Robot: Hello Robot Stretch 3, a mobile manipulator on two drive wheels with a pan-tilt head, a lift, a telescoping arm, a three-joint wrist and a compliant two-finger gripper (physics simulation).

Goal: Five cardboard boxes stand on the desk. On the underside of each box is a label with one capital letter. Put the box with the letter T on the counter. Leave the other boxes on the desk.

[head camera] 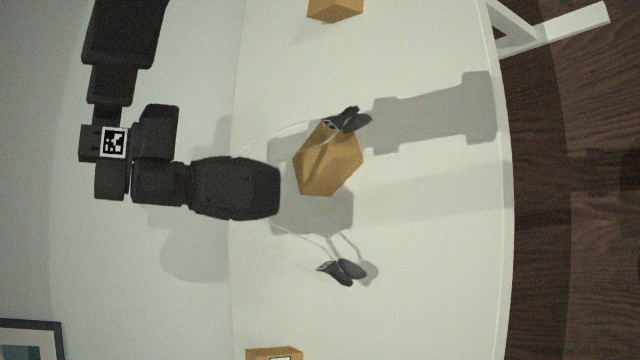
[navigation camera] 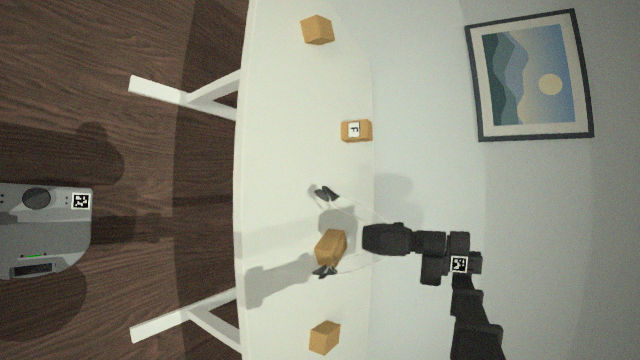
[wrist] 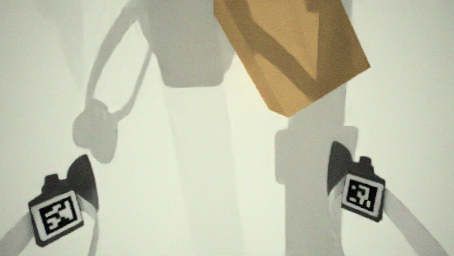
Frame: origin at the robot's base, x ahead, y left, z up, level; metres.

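Where they show: gripper, between the fingertips: (head camera: pixel 367 197) (navigation camera: pixel 314 232); robot's base, origin of its link: (navigation camera: pixel 37 197).
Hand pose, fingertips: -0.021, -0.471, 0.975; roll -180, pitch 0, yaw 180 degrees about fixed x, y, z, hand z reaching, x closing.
Observation:
Each offset is from my fingertips to the top centre of the thing, as dx, dy, dz. Level surfaces: height alone.
A cardboard box @[-0.053, -0.094, +0.026] (head camera: pixel 327 167) (navigation camera: pixel 331 248) (wrist: pixel 285 45) stands on the desk @[dz -0.024] (head camera: pixel 425 280) (navigation camera: pixel 280 165) (wrist: pixel 30 115) near my gripper (head camera: pixel 345 196) (navigation camera: pixel 326 232) (wrist: pixel 212 177). The gripper is open and empty, pointing down over the desk. In the wrist view the box is beyond the fingertips, toward the right finger, with shadows across it. Its label does not show. Another box @[+0.298, -0.208, +0.066] (head camera: pixel 275 354) (navigation camera: pixel 356 130) has a label facing the cameras, which reads F. One box @[+0.525, +0.022, +0.026] (navigation camera: pixel 317 30) stands farther along the desk, another @[-0.318, -0.080, +0.026] (head camera: pixel 335 9) (navigation camera: pixel 325 338) at the opposite side; their labels are hidden.
A wall with a framed picture (head camera: pixel 30 340) (navigation camera: pixel 532 75) is behind the desk. White desk legs (head camera: pixel 575 22) (navigation camera: pixel 160 90) stick out over the wood floor. My base (navigation camera: pixel 45 230) stands on the floor in front of the desk. The counter and a fifth box do not show.

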